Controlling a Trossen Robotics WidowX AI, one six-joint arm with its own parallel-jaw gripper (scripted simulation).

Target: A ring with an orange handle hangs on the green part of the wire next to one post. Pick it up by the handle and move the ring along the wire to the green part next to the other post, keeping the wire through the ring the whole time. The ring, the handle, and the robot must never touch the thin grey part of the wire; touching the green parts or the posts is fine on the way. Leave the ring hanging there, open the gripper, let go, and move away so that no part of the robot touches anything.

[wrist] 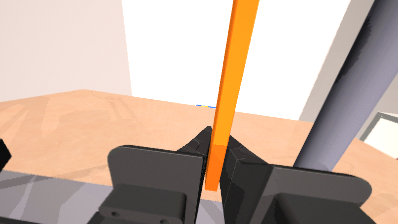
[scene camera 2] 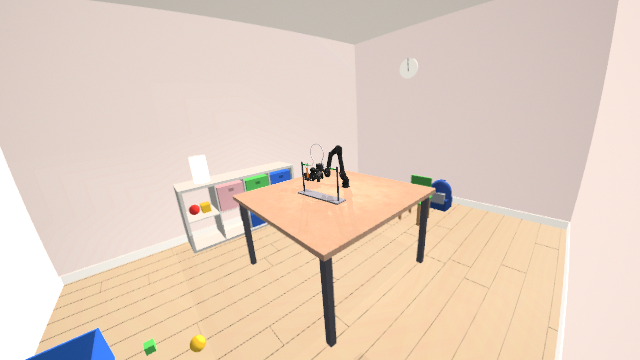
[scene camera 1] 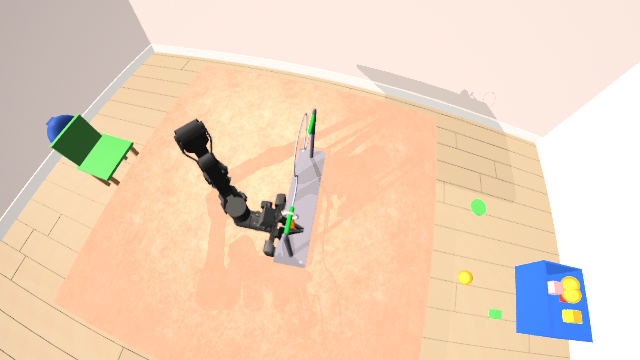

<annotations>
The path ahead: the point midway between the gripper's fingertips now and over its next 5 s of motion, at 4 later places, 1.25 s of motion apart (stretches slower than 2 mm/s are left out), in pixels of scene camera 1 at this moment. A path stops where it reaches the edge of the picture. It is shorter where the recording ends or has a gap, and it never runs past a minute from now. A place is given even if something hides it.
My gripper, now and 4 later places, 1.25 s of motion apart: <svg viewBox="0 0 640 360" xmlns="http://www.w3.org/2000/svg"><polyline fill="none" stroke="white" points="303,230 305,225 308,206 305,174 295,148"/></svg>
</annotations>
